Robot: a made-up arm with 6 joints. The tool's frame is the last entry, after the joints. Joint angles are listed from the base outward. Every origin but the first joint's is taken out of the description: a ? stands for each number. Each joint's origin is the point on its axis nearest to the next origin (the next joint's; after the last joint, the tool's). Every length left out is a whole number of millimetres.
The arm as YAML. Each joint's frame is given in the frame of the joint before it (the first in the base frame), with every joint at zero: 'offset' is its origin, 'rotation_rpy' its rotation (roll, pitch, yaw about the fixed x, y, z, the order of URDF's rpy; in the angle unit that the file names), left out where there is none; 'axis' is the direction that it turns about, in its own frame. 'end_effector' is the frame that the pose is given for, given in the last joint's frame.
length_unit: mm
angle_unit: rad
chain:
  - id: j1
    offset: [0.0, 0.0, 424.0]
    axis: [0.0, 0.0, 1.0]
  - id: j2
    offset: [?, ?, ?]
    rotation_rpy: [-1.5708, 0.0, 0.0]
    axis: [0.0, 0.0, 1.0]
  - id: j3
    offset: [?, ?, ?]
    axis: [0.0, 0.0, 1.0]
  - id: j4
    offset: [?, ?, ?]
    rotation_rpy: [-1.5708, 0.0, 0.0]
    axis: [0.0, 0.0, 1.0]
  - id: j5
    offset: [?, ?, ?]
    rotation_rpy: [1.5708, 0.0, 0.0]
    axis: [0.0, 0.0, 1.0]
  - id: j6
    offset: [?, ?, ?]
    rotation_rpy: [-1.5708, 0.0, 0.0]
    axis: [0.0, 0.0, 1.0]
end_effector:
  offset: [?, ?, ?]
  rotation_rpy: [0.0, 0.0, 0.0]
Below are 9 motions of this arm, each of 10 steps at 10 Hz.
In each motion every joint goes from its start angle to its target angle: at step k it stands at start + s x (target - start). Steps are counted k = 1, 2, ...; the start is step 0. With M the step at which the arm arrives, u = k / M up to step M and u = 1 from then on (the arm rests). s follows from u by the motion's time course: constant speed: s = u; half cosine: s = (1 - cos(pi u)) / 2; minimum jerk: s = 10 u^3 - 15 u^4 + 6 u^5.
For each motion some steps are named. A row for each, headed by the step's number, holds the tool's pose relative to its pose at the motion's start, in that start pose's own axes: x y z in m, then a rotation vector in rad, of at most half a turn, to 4 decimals.
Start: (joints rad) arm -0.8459 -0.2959 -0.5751 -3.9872 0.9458 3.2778
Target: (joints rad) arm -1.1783 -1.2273 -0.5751 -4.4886 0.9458 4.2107
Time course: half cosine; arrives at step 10
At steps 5, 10:
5: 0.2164 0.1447 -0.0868 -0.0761 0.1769 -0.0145
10: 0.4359 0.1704 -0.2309 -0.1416 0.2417 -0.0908

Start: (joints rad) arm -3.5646 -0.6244 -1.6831 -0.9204 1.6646 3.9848
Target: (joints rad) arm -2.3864 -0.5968 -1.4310 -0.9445 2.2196 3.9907
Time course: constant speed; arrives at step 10
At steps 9, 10:
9: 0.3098 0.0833 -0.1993 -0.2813 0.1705 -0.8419
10: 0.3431 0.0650 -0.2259 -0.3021 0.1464 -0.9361

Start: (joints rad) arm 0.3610 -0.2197 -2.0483 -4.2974 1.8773 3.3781
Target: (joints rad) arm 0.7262 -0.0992 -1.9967 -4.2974 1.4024 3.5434
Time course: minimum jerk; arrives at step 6
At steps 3, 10:
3: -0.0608 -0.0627 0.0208 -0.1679 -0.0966 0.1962
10: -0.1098 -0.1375 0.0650 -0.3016 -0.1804 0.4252

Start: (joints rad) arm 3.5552 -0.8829 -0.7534 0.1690 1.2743 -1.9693
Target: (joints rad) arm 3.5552 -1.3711 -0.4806 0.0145 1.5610 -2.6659
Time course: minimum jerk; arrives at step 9
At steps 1, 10:
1: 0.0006 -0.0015 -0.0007 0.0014 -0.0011 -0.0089
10: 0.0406 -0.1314 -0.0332 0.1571 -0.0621 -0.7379

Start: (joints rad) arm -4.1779 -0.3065 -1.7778 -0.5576 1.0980 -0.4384
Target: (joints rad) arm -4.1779 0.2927 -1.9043 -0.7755 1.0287 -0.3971
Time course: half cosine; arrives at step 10
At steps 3, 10:
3: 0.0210 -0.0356 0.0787 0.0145 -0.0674 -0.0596
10: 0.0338 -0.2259 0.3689 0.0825 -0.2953 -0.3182

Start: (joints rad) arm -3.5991 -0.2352 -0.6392 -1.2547 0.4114 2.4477
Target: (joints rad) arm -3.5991 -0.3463 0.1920 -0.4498 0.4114 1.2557
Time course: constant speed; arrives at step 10
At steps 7, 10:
7: -0.1170 0.3292 0.0208 -0.5295 -0.4187 -0.4664
10: -0.1474 0.4779 -0.0153 -0.6990 -0.6551 -0.6192

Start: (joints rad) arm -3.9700 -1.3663 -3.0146 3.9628 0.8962 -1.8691
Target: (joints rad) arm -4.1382 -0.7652 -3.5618 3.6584 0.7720 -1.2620
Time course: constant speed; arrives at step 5
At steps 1, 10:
1: -0.0019 0.0352 -0.0460 -0.0382 -0.0761 0.0870
10: 0.0166 0.1265 -0.2496 -0.2668 -0.3309 0.4212

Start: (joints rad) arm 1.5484 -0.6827 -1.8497 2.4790 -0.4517 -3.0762
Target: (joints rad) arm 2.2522 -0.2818 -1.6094 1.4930 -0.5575 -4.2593
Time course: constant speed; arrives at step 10
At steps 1, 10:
1: -0.0224 -0.0286 0.0250 0.0474 -0.0319 -0.1886
10: -0.0808 -0.4260 0.0559 0.3490 0.4432 -1.9758

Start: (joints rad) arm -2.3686 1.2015 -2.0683 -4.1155 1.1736 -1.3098
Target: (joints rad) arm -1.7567 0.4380 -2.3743 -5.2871 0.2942 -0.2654
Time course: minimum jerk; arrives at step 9
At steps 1, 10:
1: 0.0015 -0.0078 0.0073 -0.0025 -0.0136 -0.0017
10: -0.0301 -0.9641 0.2186 0.0295 0.0455 -0.4832

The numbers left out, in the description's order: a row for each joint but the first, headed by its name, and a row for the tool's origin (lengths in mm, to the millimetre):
j2: 0.0 0.0 0.0
j3: 57.0 -304.0 0.0
j4: 123.0 545.0 0.0
j5: 0.0 0.0 0.0
j6: 87.0 111.0 0.0
tool: 0.0 0.0 0.0

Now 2 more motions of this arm.
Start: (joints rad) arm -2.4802 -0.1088 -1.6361 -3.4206 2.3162 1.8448
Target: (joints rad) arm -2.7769 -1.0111 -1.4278 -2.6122 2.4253 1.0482
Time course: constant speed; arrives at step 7
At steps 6, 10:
6: -0.0780 0.2690 0.4614 -0.7207 -0.3146 -1.1793
10: -0.0513 0.3250 0.5185 -0.8411 -0.4355 -1.3122

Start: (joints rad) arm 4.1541 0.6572 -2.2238 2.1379 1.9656 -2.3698
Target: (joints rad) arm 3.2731 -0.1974 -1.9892 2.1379 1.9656 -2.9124
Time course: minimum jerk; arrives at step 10
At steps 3, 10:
3: 0.1354 0.0541 -0.0249 0.0067 -0.0957 -0.2356
10: 0.7015 0.0317 0.1447 0.3582 -0.6844 -1.2863

